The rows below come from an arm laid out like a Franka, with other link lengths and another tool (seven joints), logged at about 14 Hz.
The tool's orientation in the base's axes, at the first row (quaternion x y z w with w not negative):
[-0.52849 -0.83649 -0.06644 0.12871]
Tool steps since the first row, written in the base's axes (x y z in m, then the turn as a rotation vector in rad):
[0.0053 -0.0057 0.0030 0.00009 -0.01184 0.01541]
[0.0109 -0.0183 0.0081 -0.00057 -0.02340 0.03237]
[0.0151 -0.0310 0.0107 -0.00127 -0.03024 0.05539]
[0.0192 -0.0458 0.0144 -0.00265 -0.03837 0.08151]
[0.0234 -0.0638 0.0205 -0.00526 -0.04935 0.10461]
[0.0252 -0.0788 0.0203 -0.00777 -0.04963 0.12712]
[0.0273 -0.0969 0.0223 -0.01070 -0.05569 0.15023]
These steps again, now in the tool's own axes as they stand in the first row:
[-0.0062 0.0022 -0.0051 -0.00590 -0.00542 -0.01770]
[-0.0180 0.0017 -0.0139 -0.01081 -0.01144 -0.03671]
[-0.0300 -0.0001 -0.0201 -0.00988 -0.01560 -0.06036]
[-0.0434 -0.0029 -0.0279 -0.00891 -0.02101 -0.08719]
[-0.0590 -0.0070 -0.0388 -0.01077 -0.02869 -0.11166]
[-0.0728 -0.0119 -0.0426 -0.00356 -0.03164 -0.13293]
[-0.0888 -0.0179 -0.0493 -0.00102 -0.03747 -0.15614]

